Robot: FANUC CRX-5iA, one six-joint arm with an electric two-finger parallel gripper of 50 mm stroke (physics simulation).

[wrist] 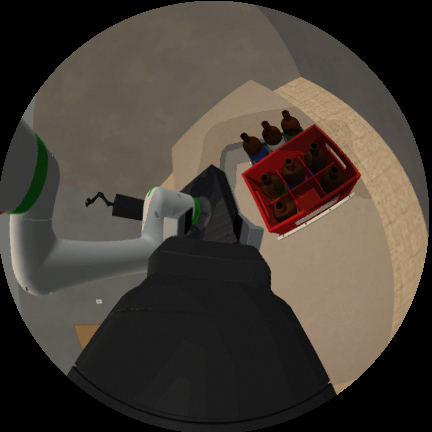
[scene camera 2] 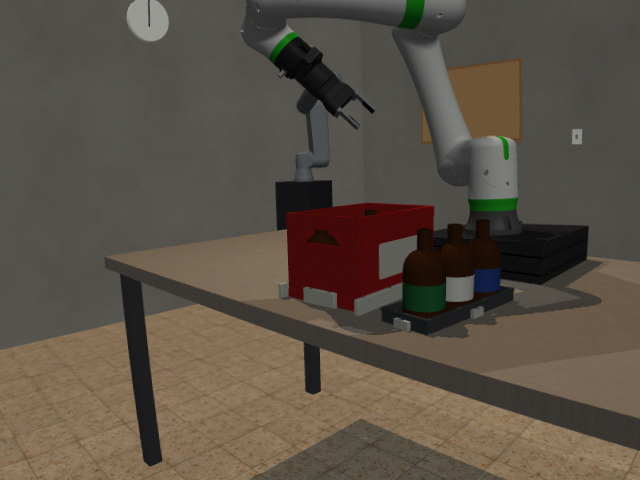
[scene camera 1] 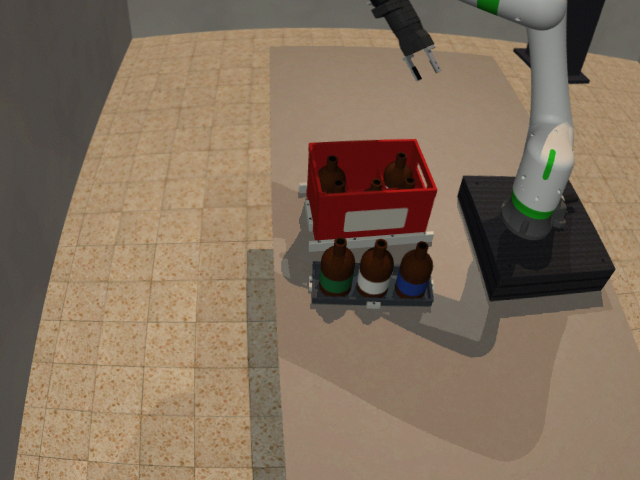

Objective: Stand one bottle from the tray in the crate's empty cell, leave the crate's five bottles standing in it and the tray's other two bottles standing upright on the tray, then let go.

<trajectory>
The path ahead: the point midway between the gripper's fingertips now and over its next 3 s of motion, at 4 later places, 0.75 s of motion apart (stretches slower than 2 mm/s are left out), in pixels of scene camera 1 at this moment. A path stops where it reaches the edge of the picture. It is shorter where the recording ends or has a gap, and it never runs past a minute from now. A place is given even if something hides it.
My gripper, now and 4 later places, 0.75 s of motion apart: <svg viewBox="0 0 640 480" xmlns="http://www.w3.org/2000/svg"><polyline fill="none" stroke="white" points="428,76 427,75 425,76 424,75 410,85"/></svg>
</trajectory>
